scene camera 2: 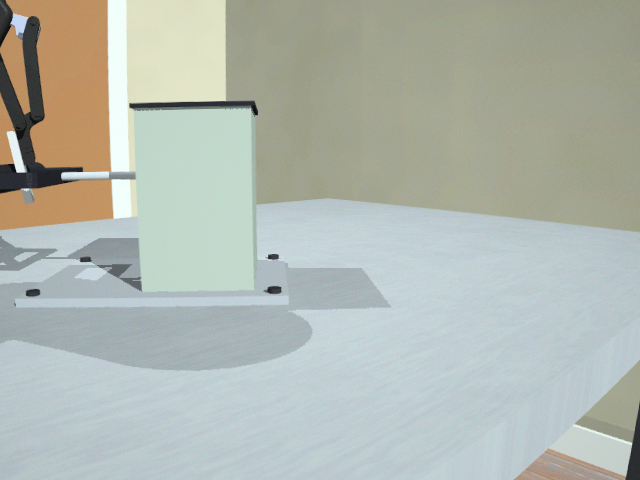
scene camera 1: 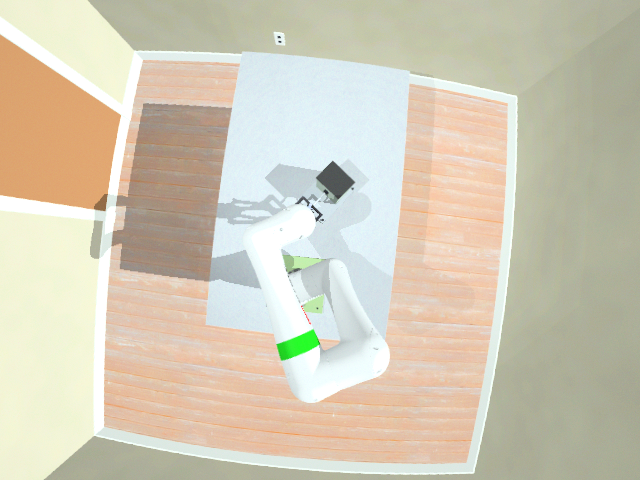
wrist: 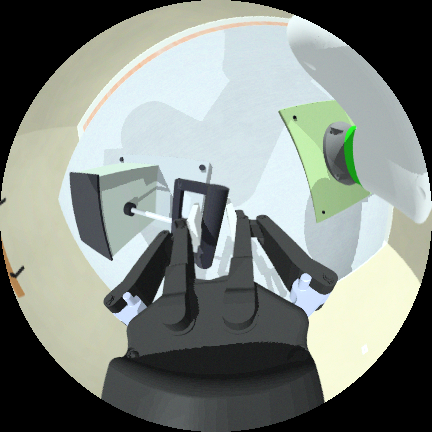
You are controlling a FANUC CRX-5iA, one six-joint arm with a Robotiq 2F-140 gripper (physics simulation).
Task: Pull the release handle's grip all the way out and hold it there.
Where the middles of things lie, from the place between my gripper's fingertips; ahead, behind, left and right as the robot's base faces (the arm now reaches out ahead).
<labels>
Now: the light base plate (scene camera 1: 324,205) 14 cm ahead of my hand, 8 cm below it and 5 cm to the right of it.
</labels>
